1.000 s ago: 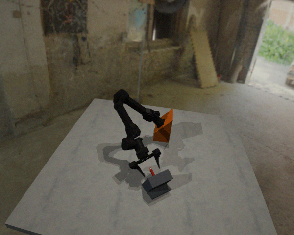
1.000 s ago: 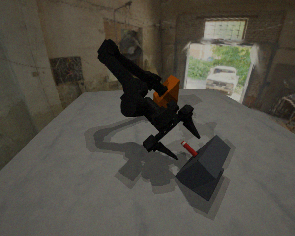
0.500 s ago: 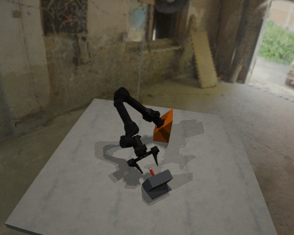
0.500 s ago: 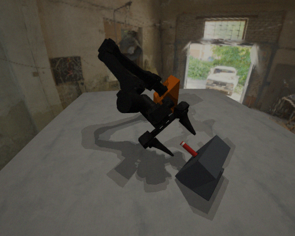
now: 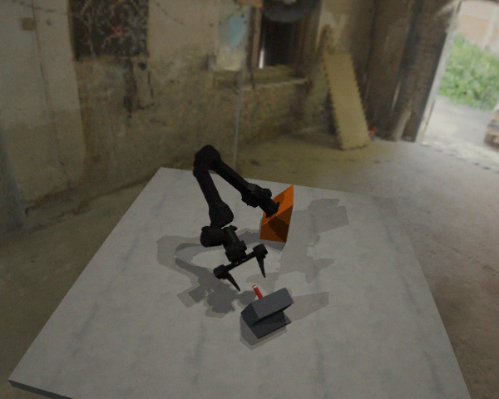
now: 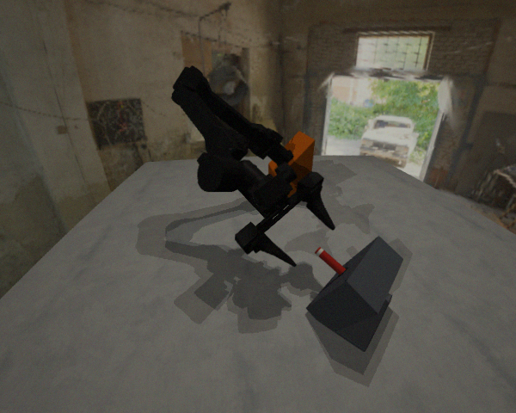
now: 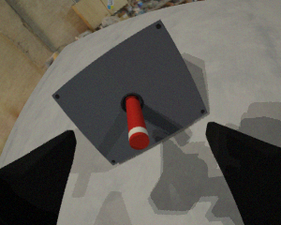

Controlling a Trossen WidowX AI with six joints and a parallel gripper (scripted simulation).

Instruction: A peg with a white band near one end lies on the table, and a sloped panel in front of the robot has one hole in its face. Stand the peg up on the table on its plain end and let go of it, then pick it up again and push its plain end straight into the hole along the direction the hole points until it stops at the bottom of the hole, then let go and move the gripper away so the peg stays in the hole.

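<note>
Now: gripper tip 1 cm short of the red peg, 2 cm to the right of it and 2 cm above it. Round my gripper tip: dark grey sloped panel: 5 cm ahead, 6 cm to the left, 4 cm below.
</note>
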